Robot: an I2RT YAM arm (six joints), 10 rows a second.
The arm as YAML. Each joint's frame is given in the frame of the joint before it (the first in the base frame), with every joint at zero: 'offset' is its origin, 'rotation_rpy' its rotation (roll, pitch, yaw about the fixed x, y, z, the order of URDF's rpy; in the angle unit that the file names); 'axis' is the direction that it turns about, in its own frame. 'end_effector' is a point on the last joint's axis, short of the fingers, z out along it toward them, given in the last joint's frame.
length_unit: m
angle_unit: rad
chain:
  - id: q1
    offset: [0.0, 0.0, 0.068]
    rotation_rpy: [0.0, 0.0, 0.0]
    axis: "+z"
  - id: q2
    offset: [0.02, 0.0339, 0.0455]
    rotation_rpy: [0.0, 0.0, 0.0]
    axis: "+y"
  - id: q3
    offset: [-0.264, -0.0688, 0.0]
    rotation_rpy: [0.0, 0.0, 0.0]
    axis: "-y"
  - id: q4
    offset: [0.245, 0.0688, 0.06]
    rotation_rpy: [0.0, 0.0, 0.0]
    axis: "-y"
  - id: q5
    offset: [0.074, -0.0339, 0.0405]
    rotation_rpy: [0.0, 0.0, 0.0]
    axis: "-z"
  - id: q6
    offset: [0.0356, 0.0, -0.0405]
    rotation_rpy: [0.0, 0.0, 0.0]
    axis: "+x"
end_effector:
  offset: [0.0, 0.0, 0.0]
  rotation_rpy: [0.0, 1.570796, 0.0]
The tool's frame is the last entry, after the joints.
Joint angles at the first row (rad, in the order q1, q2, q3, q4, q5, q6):
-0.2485 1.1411 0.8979 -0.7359 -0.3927 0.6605
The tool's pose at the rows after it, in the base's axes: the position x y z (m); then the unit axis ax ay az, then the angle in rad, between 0 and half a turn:
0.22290, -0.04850, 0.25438, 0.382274, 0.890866, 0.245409, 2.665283
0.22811, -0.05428, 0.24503, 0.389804, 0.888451, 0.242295, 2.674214
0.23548, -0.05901, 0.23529, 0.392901, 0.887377, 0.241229, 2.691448
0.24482, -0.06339, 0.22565, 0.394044, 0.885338, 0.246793, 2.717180
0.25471, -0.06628, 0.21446, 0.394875, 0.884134, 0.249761, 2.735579
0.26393, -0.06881, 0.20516, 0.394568, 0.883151, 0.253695, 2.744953
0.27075, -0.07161, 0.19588, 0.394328, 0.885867, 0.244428, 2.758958
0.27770, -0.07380, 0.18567, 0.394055, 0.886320, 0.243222, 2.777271
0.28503, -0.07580, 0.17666, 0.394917, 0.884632, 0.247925, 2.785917
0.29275, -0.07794, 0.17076, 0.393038, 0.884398, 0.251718, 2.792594
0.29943, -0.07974, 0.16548, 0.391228, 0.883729, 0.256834, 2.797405
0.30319, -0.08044, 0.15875, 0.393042, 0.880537, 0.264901, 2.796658
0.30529, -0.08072, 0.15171, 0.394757, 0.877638, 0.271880, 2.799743
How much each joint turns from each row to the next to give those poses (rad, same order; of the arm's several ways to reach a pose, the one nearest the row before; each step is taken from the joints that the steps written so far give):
-0.0263 0.0328 -0.0150 0.0283 -0.0054 -0.0061
-0.0179 0.0350 -0.0125 0.0330 -0.0015 -0.0044
-0.0107 0.0475 -0.0036 0.0301 -0.0056 -0.0069
-0.0079 0.0588 0.0069 0.0263 -0.0191 -0.0045
-0.0001 0.0591 0.0024 0.0398 -0.0089 0.0010
0.0004 0.0523 0.0052 0.0398 -0.0093 0.0014
-0.0004 0.0474 0.0073 0.0195 0.0141 -0.0116
0.0000 0.0499 0.0064 0.0235 -0.0016 -0.0051
0.0000 0.0462 0.0066 0.0338 -0.0101 0.0042
0.0001 0.0425 0.0181 0.0188 -0.0094 -0.0024
-0.0001 0.0365 0.0156 0.0180 -0.0116 -0.0011
0.0001 0.0257 -0.0041 0.0367 -0.0142 0.0113
-0.0001 0.0220 -0.0084 0.0326 -0.0131 0.0093

